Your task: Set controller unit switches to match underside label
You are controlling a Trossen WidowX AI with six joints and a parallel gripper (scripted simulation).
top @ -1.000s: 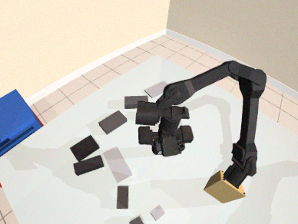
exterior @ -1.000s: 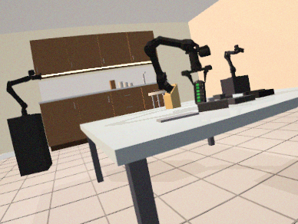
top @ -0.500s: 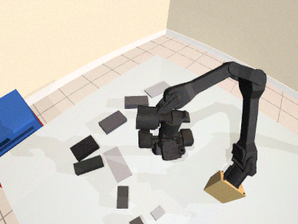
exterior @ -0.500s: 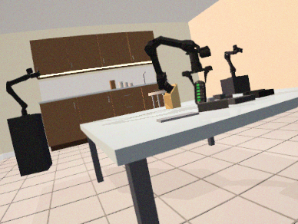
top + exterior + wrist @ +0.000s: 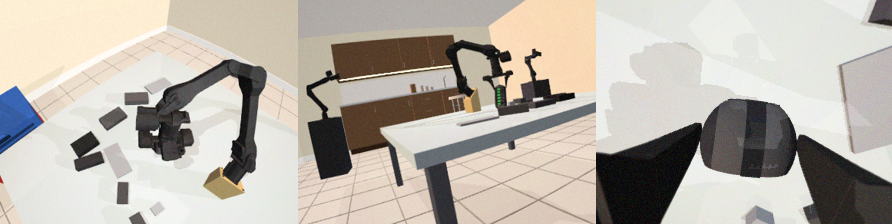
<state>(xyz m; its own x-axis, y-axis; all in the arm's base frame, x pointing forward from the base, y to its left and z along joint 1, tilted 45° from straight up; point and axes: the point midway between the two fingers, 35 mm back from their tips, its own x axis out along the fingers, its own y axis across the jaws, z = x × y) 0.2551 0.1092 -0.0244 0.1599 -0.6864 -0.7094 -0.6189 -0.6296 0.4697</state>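
The pale block is 15 cm to the left of my gripper tip, 15 cm behind it and 11 cm below it. From my gripper tip the other things lie so: pale plate: 14 cm to the left, 12 cm below, 12 cm ahead.
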